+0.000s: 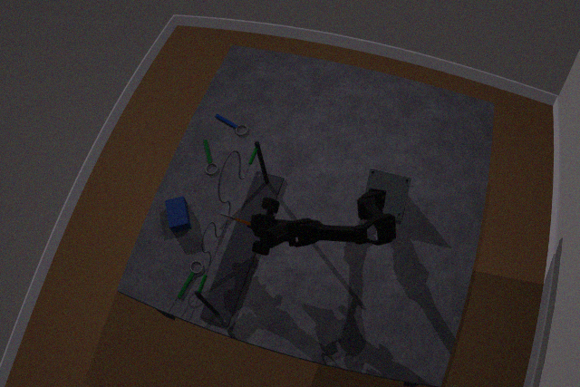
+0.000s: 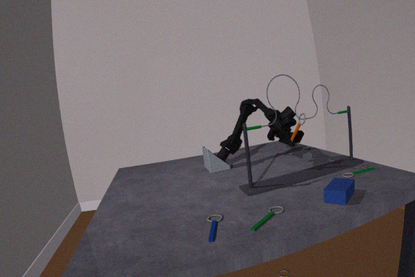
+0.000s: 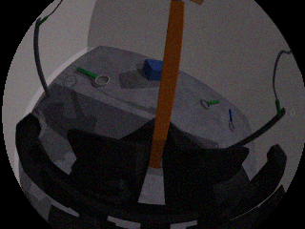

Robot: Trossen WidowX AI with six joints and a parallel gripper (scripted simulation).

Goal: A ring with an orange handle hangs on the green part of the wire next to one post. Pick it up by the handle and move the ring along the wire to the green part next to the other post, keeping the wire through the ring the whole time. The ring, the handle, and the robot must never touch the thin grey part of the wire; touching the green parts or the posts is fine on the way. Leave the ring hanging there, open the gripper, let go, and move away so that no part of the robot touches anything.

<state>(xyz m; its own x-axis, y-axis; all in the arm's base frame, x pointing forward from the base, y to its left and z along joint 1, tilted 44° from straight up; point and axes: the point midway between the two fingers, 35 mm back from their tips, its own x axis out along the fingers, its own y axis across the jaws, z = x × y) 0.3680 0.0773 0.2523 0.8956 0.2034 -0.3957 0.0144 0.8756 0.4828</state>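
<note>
My gripper tip is now 8 cm below the ring with orange handle, 2 cm to the right of it and 1 cm short of it. From my gripper tip the other things lie so: blue-handled ring (47 cm to the right, 22 cm ahead, 14 cm below).
</note>
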